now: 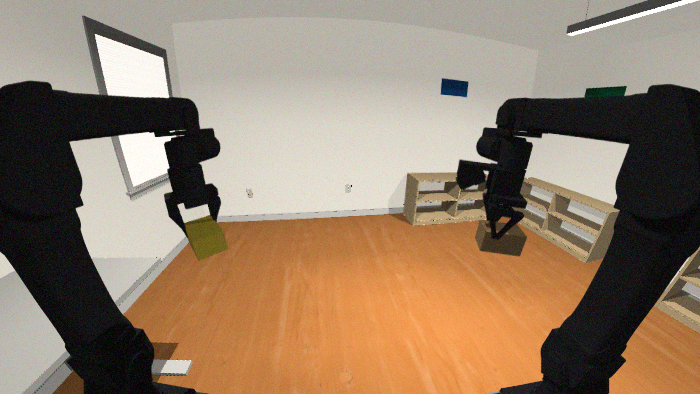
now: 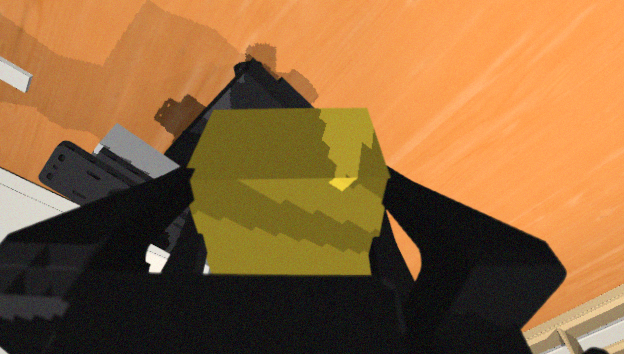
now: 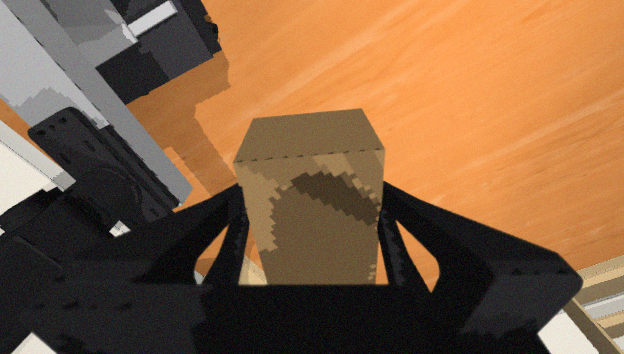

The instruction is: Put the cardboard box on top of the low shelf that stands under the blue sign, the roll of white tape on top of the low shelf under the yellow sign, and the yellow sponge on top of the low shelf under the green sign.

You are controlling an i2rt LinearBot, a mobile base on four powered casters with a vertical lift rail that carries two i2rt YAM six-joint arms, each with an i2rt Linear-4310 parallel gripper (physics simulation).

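Frame: origin at the left arm's base, x right, y ahead, z up, level; metres.
Seen in the pictures: left gripper, fingertip midpoint: (image 2: 290, 167); right gripper, fingertip midpoint: (image 1: 492, 232) (image 3: 313, 190); right arm's base, link origin: (image 3: 117, 183).
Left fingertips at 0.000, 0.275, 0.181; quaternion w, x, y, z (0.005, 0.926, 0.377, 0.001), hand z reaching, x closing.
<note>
Offsets run from my left fingertips to a thing's top centre, as dx, dy, dz. Level surfaces: height alone.
My left gripper (image 1: 204, 226) (image 2: 290, 167) is shut on the yellow sponge @[+0.024, -0.022, +0.029] (image 1: 209, 242) (image 2: 290, 225), held above the floor. My right gripper (image 1: 496, 235) (image 3: 313, 190) is shut on the brown cardboard box @[+0.680, -0.004, +0.017] (image 1: 502, 245) (image 3: 320, 235), also held in the air. The blue sign (image 1: 454, 87) hangs on the back wall above a low wooden shelf (image 1: 411, 200), partly hidden by my right arm. The green sign (image 1: 605, 92) is partly covered by that arm; a second low shelf @[dz -0.476] (image 1: 570, 191) stands below it. The white tape and yellow sign do not show.
Part of another wooden shelf (image 1: 685, 295) shows at the right edge. A pale table top @[dz -0.365] (image 1: 125, 272) is at the left, with a white table foot (image 1: 172, 367) on the wood floor @[dz -1.085] (image 1: 340, 300). A window (image 1: 132, 115) is on the left wall.
</note>
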